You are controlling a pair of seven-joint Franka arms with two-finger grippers.
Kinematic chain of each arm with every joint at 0, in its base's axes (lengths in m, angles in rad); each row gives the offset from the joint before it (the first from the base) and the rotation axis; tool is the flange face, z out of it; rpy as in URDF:
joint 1: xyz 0 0 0.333 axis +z
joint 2: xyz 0 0 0 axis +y
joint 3: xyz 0 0 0.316 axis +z
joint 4: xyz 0.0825 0 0 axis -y
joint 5: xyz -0.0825 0 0.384 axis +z
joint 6: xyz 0 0 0 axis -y
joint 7: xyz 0.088 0 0 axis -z
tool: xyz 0 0 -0.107 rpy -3.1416 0 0
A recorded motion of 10 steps. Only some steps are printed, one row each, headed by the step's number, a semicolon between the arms.
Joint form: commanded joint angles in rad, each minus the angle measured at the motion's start. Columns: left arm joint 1, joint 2, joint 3, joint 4, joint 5, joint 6, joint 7; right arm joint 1, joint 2, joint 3, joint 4, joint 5, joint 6, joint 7.
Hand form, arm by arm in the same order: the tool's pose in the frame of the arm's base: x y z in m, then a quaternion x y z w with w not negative. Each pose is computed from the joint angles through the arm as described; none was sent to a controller.
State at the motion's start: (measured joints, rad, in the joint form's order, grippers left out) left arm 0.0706 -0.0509 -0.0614 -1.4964 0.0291 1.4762 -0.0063; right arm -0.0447 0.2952 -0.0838 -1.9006 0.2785 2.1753 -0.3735
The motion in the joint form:
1: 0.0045 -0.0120 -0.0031 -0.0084 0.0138 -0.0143 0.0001; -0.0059 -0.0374 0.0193 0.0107 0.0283 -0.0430 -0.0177
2: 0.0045 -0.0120 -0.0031 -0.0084 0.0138 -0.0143 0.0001; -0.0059 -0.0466 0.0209 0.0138 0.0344 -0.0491 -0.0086
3: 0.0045 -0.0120 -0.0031 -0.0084 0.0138 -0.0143 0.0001; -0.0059 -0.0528 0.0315 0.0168 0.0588 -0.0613 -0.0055
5: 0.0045 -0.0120 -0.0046 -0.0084 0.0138 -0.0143 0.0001; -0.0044 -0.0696 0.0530 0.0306 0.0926 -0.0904 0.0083
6: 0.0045 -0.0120 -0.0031 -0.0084 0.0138 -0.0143 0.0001; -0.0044 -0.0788 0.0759 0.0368 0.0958 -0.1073 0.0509
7: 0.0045 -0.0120 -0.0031 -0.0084 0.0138 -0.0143 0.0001; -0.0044 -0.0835 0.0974 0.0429 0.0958 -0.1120 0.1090
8: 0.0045 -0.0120 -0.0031 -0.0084 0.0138 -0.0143 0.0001; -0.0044 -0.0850 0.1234 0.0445 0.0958 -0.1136 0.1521
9: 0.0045 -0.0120 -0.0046 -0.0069 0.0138 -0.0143 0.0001; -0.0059 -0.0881 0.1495 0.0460 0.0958 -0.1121 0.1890
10: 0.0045 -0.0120 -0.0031 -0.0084 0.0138 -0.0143 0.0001; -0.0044 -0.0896 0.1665 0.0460 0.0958 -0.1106 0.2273
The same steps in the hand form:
1: 0.5228 0.0092 0.6796 -0.99962 -0.01098 -0.00988 0.02334; 0.6123 -0.0556 0.3707 -0.99112 -0.05559 -0.02361 0.11845
2: 0.5228 0.0092 0.6796 -0.99962 -0.01098 -0.00988 0.02334; 0.6122 -0.0541 0.3773 -0.99090 -0.05133 -0.02683 0.12151
3: 0.5228 0.0092 0.6796 -0.99962 -0.01098 -0.00988 0.02334; 0.6122 -0.0463 0.3817 -0.98931 -0.04972 -0.02743 0.13431
5: 0.5228 0.0084 0.6796 -0.99963 -0.01023 -0.00990 0.02338; 0.6128 -0.0300 0.3965 -0.98638 -0.04953 -0.02977 0.15399
6: 0.5228 0.0092 0.6796 -0.99962 -0.01098 -0.00988 0.02334; 0.6124 -0.0156 0.4037 -0.98589 -0.04125 -0.02477 0.16036
7: 0.5228 0.0092 0.6796 -0.99962 -0.01098 -0.00988 0.02334; 0.6131 -0.0029 0.4092 -0.98598 -0.02419 -0.02162 0.16369
8: 0.5228 0.0092 0.6796 -0.99962 -0.01098 -0.00988 0.02334; 0.6131 0.0123 0.4109 -0.98567 -0.01583 -0.01689 0.16711
9: 0.5227 0.0084 0.6803 -0.99962 -0.01025 -0.01065 0.02338; 0.6128 0.0266 0.4139 -0.98528 -0.00972 -0.01491 0.17001
10: 0.5228 0.0092 0.6796 -0.99962 -0.01098 -0.00988 0.02334; 0.6122 0.0373 0.4151 -0.98504 0.00021 -0.01165 0.17194

